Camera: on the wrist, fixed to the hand. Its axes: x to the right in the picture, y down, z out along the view.
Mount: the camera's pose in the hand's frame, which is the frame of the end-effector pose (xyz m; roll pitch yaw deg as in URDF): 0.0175 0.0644 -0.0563 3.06 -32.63 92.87
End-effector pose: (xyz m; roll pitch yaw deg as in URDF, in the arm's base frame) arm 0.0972 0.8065 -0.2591 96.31 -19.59 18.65
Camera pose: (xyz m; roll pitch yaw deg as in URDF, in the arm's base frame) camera 0.0749 0.8506 -0.1871 -143.70 -45.86 -96.88
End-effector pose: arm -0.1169 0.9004 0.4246 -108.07 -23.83 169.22
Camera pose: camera -0.1362 0.9789 0.3916 -53.22 64.35 -155.22
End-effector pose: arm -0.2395 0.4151 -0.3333 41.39 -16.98 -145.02
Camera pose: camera -0.2041 0.3355 -0.3279 -46.91 -65.02 -5.57
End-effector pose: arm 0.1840 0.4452 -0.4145 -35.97 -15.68 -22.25
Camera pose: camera 0.2277 0.4479 -0.4901 -10.95 3.84 69.19
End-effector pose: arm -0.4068 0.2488 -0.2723 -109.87 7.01 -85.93
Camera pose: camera -0.4806 0.2312 -0.3156 41.13 74.13 40.07
